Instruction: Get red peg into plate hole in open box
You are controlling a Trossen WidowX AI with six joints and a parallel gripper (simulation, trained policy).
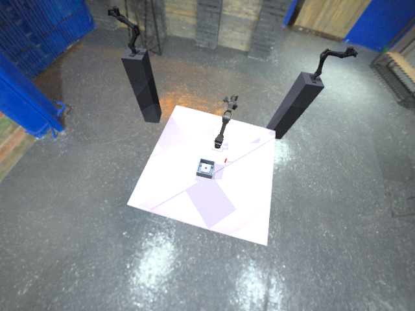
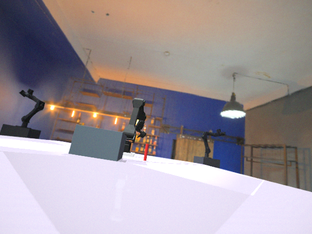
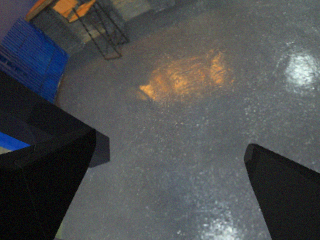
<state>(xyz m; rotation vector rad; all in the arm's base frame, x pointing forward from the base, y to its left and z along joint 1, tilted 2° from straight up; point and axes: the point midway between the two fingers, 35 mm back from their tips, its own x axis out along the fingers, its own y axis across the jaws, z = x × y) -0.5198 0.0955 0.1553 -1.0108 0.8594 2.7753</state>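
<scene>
Now: gripper tip 720 mm short of the red peg and 130 mm above it. Round my gripper tip: grey box (840 mm ahead, 200 mm to the right, 140 mm below).
</scene>
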